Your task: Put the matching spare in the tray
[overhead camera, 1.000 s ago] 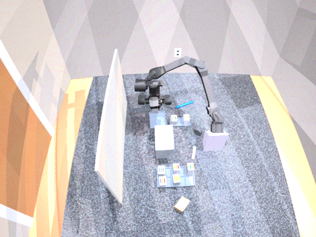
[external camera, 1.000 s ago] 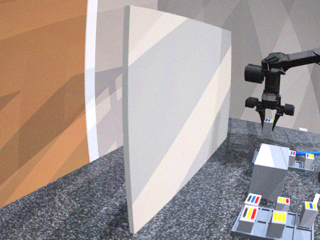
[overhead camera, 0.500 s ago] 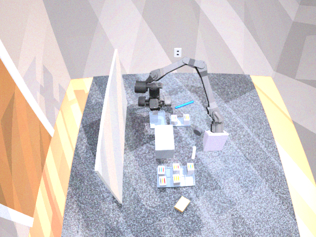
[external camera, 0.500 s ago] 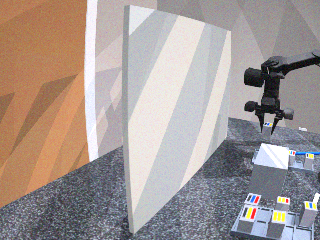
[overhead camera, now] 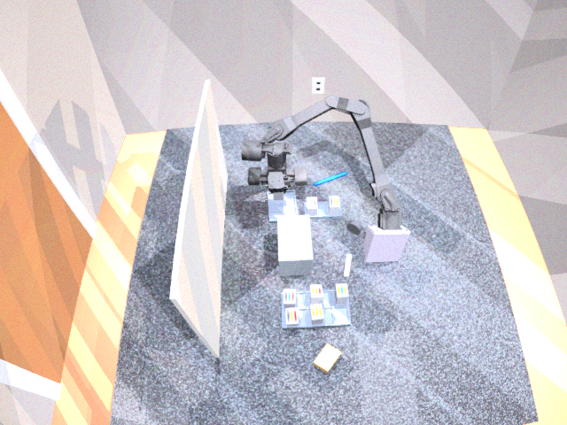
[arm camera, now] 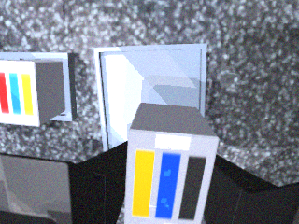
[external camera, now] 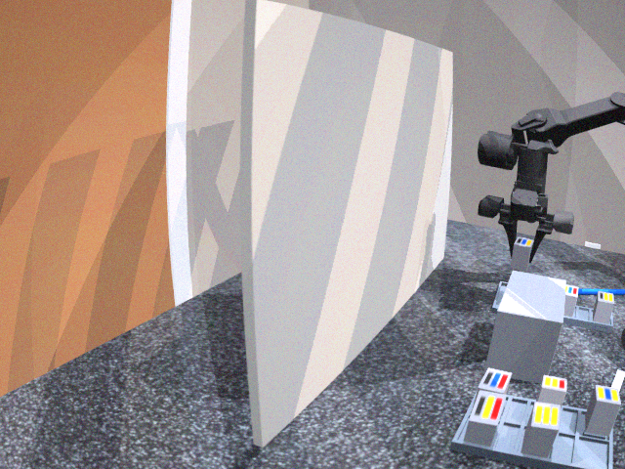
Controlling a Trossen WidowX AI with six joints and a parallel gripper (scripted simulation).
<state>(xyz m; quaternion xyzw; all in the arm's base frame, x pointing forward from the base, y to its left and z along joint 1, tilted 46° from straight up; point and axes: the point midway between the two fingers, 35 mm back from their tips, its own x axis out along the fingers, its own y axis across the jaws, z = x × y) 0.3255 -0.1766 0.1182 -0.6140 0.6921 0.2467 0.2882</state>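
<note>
My gripper tip is 1 cm past the light blue tray and 8 cm above it. The rest, counted from my gripper tip: rack 15 cm behind, 3 cm to the left, 8 cm below; mounted unit 4 cm behind, 20 cm to the left, 3 cm below; blue pen 20 cm behind, 11 cm to the right, 8 cm below.
</note>
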